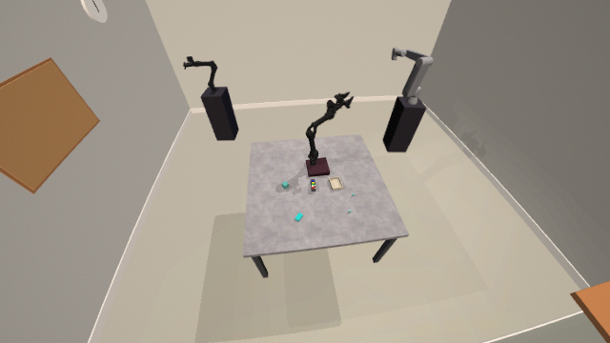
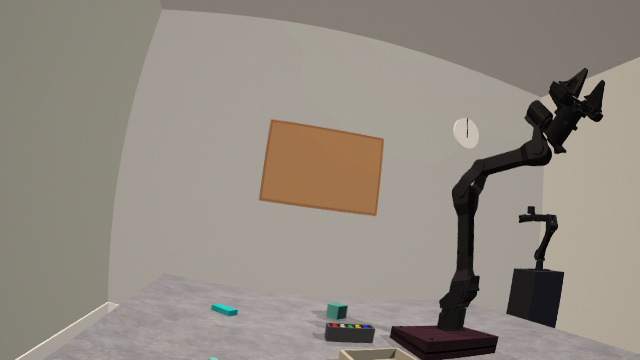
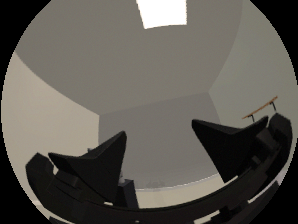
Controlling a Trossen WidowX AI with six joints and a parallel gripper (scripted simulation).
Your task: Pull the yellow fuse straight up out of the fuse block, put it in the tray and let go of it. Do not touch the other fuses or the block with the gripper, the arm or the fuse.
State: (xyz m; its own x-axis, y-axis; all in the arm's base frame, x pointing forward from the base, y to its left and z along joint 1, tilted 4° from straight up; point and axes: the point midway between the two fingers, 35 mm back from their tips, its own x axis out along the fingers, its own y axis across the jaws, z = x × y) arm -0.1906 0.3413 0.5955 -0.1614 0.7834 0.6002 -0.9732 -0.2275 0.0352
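Right now the yellow fuse is 650 mm below my gripper tip, 460 mm ahead of it and 320 mm to the right of it. Also, from my gripper tip: beige tray 670 mm below, 450 mm ahead, 110 mm to the right; then flat teal bar 800 mm ahead, 670 mm below, 450 mm to the right; then teal cube 650 mm below, 580 mm to the right, 480 mm ahead.
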